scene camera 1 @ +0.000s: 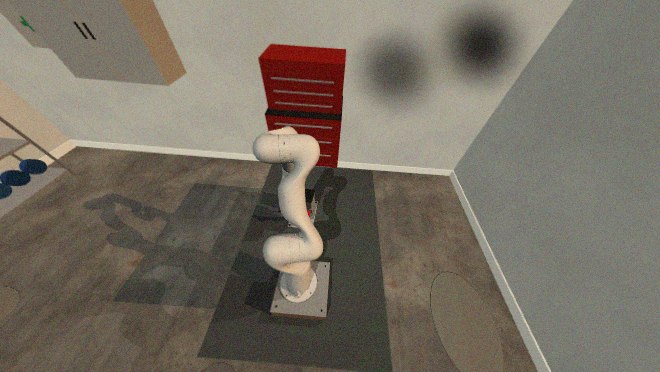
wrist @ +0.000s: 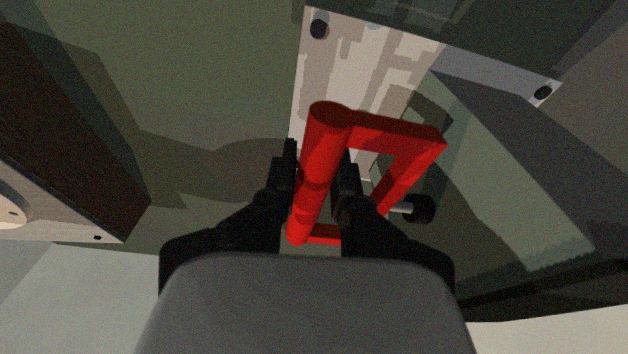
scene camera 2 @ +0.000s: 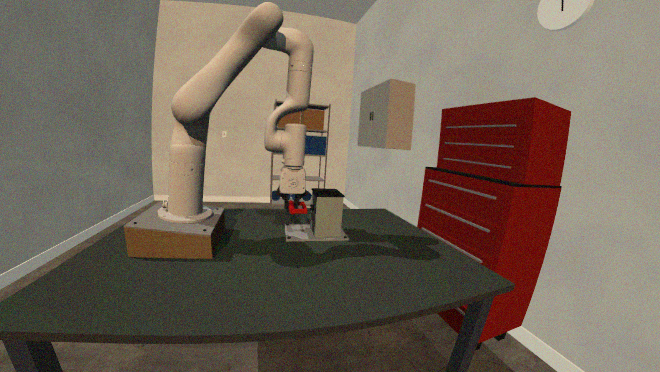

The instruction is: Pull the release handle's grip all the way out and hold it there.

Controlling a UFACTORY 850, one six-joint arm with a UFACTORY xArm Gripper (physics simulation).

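The release handle's red grip (wrist: 320, 142) (scene camera 2: 299, 211) is a round bar on a rectangular red frame; a bit of red also shows beside the arm in scene camera 1 (scene camera 1: 309, 214). In the wrist view, a short metal rod (wrist: 401, 206) joins the frame to a black collar (wrist: 421, 209) on the housing's side. The housing (scene camera 2: 327, 216) (wrist: 500, 185) is a beige box with a dark top, on a light base plate (scene camera 2: 296, 233) (wrist: 312, 70). My gripper (wrist: 314, 156) (scene camera 2: 296, 201) is shut on the grip, one finger on each side of the bar. The arm hides the gripper in scene camera 1.
The dark table (scene camera 2: 260, 290) carries the handle unit and the robot's mounting block (scene camera 2: 170, 242) (scene camera 1: 300, 309). A red tool cabinet (scene camera 2: 545, 150) (scene camera 1: 305, 70) stands beyond the table by the wall. A shelf rack and a wall cabinet (scene camera 2: 400, 115) are farther back.
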